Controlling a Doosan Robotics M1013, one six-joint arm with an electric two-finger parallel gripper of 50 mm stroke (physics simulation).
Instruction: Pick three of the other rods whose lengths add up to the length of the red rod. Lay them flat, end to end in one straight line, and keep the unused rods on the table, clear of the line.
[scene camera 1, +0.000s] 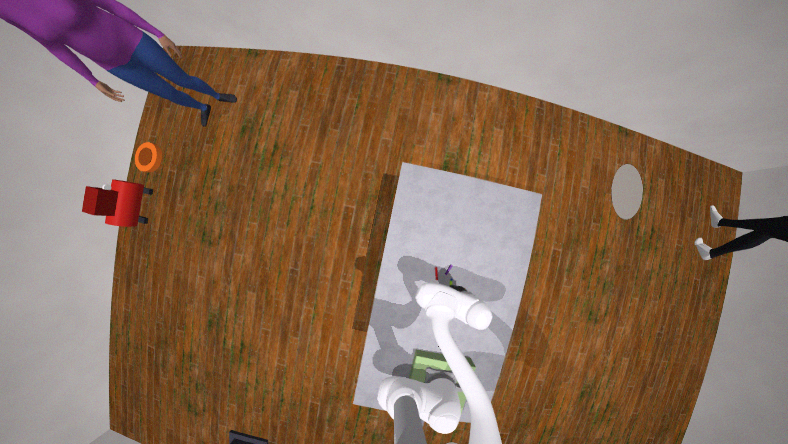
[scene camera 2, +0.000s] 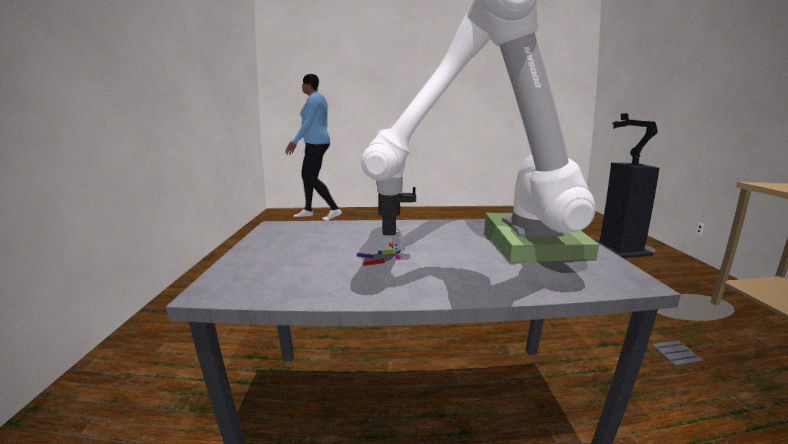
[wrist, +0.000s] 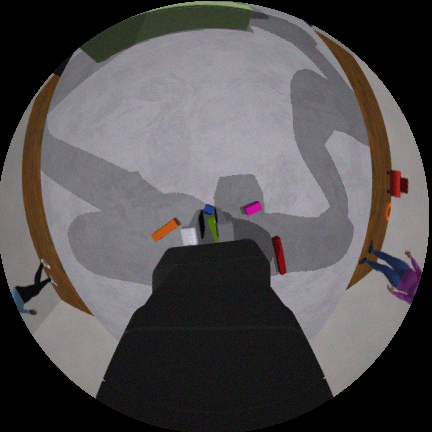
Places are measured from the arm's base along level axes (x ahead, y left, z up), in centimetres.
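Pixels of known places: gripper, fingertip midpoint: (scene camera 2: 395, 249) (wrist: 209, 217); arm's base, link origin: (scene camera 1: 439, 383) (scene camera 2: 531, 227).
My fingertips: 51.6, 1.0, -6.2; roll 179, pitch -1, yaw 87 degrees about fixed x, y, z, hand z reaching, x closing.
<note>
Ahead of a thing's pixels: the offset from my fingertips to its middle, as dx, dy, dz. Level surfaces: height alone.
The fingers of my gripper (scene camera 2: 396, 246) (wrist: 209, 218) are slightly apart, low over the table, with nothing gripped. A short blue rod @[-0.9, +0.1, -0.5] (wrist: 209, 209) lies at their tips, by the base-side end of the lime rod @[+2.6, +0.5, -0.5] (scene camera 1: 451, 282) (scene camera 2: 388, 252) (wrist: 213, 230); any small gap is unclear. Another blue rod @[+5.8, +0.6, -0.5] (scene camera 2: 379, 252) is at the lime rod's other end, hidden in the wrist view. The magenta rod @[-0.1, +5.5, -0.5] (scene camera 2: 398, 257) (wrist: 253, 208) and orange rod @[+0.6, -6.0, -0.5] (scene camera 2: 390, 244) (wrist: 165, 229) lie on opposite sides. The red rod @[+8.2, +9.3, -0.5] (scene camera 1: 436, 273) (scene camera 2: 373, 262) (wrist: 279, 255) and purple rod @[+10.9, +3.0, -0.5] (scene camera 1: 448, 269) (scene camera 2: 365, 255) lie apart.
The grey table @[dz -1.0] (scene camera 1: 468, 220) (scene camera 2: 275, 275) (wrist: 170, 100) carries the rods and the green base block (scene camera 1: 430, 361) (scene camera 2: 551, 252) (wrist: 195, 20) under the arm. The arm hides part of the rod area in scene camera 1. People stand away from the table.
</note>
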